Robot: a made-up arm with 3 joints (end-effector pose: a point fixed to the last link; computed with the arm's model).
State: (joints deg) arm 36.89 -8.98 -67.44
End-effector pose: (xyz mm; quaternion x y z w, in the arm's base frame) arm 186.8 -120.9 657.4 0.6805 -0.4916 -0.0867 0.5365
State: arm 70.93 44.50 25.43
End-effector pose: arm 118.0 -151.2 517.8 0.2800 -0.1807 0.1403 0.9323
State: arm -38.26 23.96 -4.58
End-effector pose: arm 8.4 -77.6 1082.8 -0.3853 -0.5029 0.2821 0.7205
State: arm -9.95 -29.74 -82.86
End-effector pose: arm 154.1 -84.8 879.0 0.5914 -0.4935 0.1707 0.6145
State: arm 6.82 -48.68 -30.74
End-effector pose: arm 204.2 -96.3 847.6 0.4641 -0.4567 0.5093 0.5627
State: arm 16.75 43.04 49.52
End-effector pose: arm 108.7 -236.5 862.1 -0.2779 -0.1392 0.2889 0.9055
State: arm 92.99 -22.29 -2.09
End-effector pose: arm 190.5 54.3 471.9 0.7276 -0.4955 0.1048 0.4626
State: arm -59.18 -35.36 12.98
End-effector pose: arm 67.9 113.0 1093.5 -0.3920 -0.2033 0.7306 0.5208
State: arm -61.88 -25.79 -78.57
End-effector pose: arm 64.9 59.4 1031.2 0.1740 -0.5382 0.4045 0.7187
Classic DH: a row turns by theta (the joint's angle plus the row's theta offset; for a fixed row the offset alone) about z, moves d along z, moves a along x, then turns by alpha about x. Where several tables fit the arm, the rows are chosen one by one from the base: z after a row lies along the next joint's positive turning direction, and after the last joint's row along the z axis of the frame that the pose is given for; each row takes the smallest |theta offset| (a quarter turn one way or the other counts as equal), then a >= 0, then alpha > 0; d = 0 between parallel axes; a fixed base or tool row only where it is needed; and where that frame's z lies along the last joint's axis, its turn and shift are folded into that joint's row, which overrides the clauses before.
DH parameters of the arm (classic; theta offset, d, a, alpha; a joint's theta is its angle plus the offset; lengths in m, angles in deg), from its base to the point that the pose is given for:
base (fixed): -68.84 0.7537 -0.0987 -79.4
joint 1: 0 0.0265 0.2031 -100.6
joint 2: 21.16 -0.1434 0.039 -90
joint 3: -35.53 -0.1443 0.0473 -39.56
tool (fixed): 160.8 0.0743 0 0

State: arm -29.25 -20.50 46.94
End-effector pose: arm 105.9 -21.0 1069.7 -0.4681 -0.2200 0.6802 0.5193
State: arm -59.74 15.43 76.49
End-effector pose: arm -5.7 130.7 1118.2 -0.8477 0.1007 0.3387 0.3956
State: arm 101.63 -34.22 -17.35
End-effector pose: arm 179.8 119.6 485.2 0.8379 -0.4689 0.0054 0.2792
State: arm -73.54 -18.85 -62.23
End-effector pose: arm 32.6 106.8 1066.8 -0.0646 -0.5273 0.4883 0.6923
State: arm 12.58 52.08 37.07
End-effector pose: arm 73.8 -237.5 879.3 -0.2784 -0.1802 0.1652 0.9288
